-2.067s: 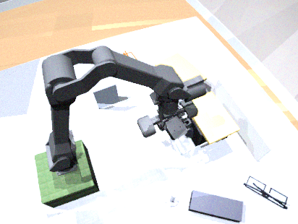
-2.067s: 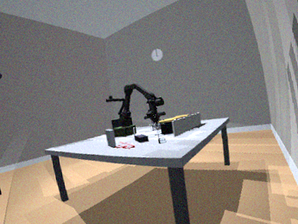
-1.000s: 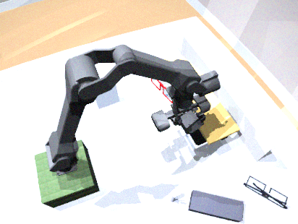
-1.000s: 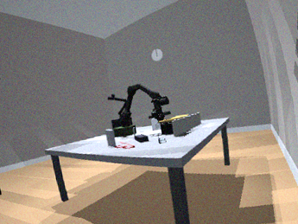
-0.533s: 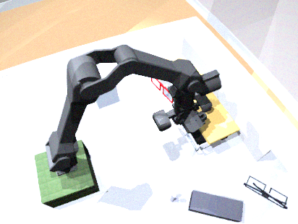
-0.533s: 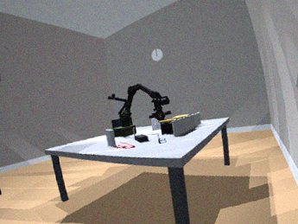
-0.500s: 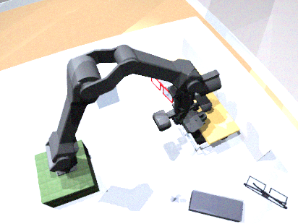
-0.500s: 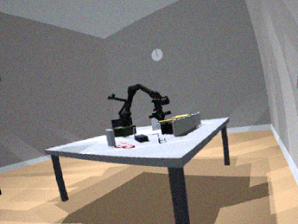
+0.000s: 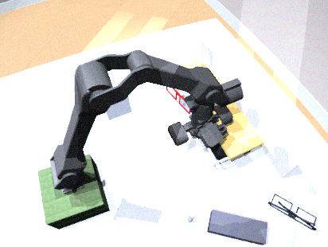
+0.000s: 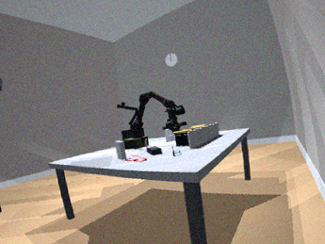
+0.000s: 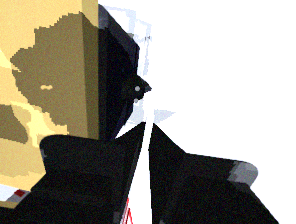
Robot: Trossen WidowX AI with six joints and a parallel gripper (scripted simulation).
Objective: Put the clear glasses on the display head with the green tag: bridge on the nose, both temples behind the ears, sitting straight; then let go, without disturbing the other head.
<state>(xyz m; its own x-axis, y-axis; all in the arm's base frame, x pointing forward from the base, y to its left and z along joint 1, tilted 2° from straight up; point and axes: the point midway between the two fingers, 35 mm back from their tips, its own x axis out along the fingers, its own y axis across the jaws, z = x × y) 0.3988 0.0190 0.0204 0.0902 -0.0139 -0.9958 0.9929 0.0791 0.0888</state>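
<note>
My gripper tip is 70 mm short of the dark head and 30 mm to the left of it.
</note>
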